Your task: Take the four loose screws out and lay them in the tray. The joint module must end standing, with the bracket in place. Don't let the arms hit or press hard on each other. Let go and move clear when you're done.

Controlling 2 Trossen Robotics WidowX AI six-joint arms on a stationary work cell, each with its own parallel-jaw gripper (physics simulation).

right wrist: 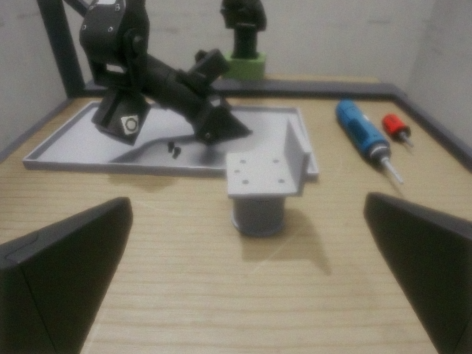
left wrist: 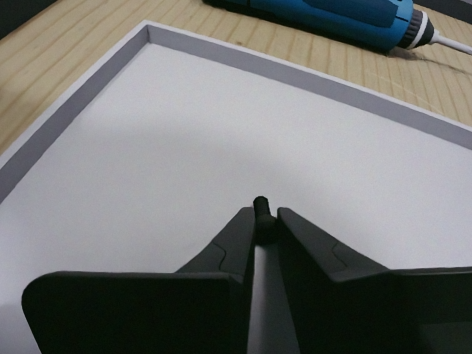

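Pixels of known places: left gripper, between the fingertips: (right wrist: 247, 132) (left wrist: 264, 218); right gripper, between the fingertips: (right wrist: 249, 206); left arm's base, origin of its link: (right wrist: 245, 55).
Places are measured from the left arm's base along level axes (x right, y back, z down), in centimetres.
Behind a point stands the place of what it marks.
My left gripper (left wrist: 264, 218) {x -4.0, y -29.7, z 5.4 cm} (right wrist: 247, 132) {x -4.0, y -29.7, z 5.4 cm} is shut on a dark screw (left wrist: 261, 204) {x -4.4, y -29.4, z 5.1 cm} above the white tray (left wrist: 300, 71) {x -13.3, y -28.7, z 4.8 cm} (right wrist: 125, 168) {x 11.5, y -43.1, z 5.3 cm}. Two dark screws (right wrist: 171, 146) {x 7.0, y -36.6, z 5.2 cm} (right wrist: 177, 152) {x 5.7, y -38.0, z 5.3 cm} lie close together in the tray in the right wrist view; the left arm hides part of the tray there. The grey joint module (right wrist: 258, 215) {x -7.4, y -51.6, z 3.2 cm} stands upright on the table in front of the tray's right end. The bracket (right wrist: 260, 172) {x -7.2, y -48.9, z -0.3 cm} sits on top of it, its flange upright at the right, with several dark holes in its plate. My right gripper (right wrist: 249, 206) {x -7.2, y -64.6, z -9.9 cm} is wide open and empty, on the near side of the module.
A blue power screwdriver (left wrist: 350, 20) {x -21.3, y -30.6, z 4.2 cm} (right wrist: 362, 130) {x -22.0, y -31.0, z 2.7 cm} lies beyond the tray's rim, at the right in the right wrist view. A red screwdriver (right wrist: 395, 125) {x -29.2, y -25.7, z 3.8 cm} lies beside it. A green block (right wrist: 246, 67) {x -1.0, y -5.0, z 1.5 cm} with a black part above it is at the back. Dark frame bars edge the table.
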